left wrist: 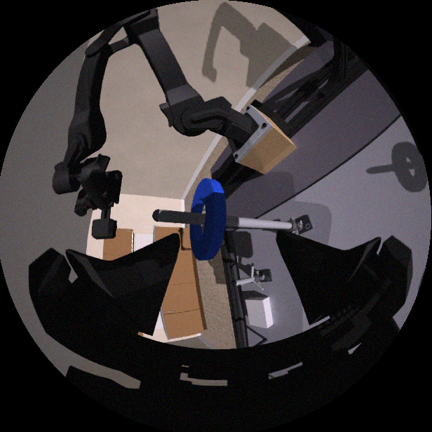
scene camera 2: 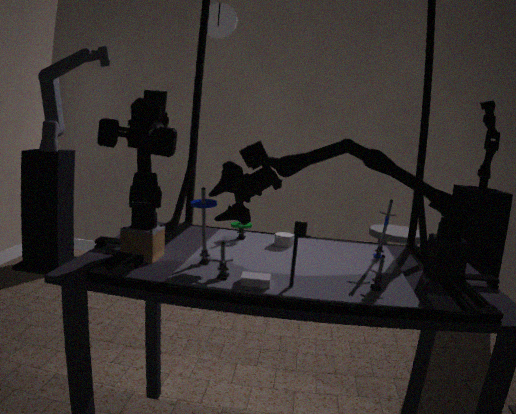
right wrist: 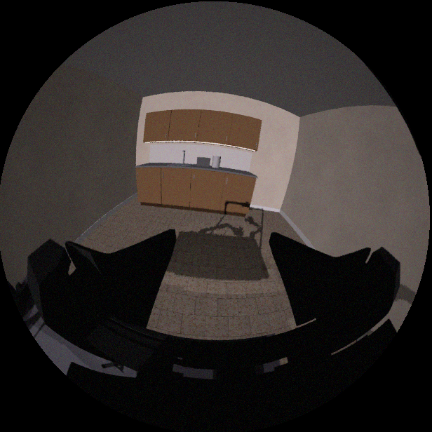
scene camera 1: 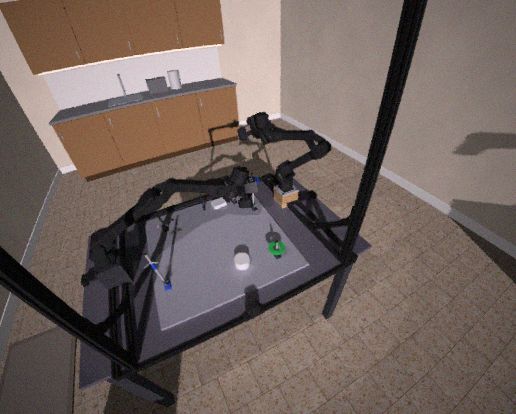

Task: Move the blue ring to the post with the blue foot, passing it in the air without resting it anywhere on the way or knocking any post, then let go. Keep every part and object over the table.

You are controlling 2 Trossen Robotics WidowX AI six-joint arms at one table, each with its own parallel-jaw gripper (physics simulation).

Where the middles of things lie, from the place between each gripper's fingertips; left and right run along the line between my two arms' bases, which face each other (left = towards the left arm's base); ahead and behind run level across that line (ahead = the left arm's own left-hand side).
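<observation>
Blue ring [left wrist: 205, 246], relative to my right hand: 16 cm to the left, 27 cm behind, 16 cm below.
My left hand, relative to the blue ring: 2 cm to the left of it, 1 cm short of it, 1 cm below it.
</observation>
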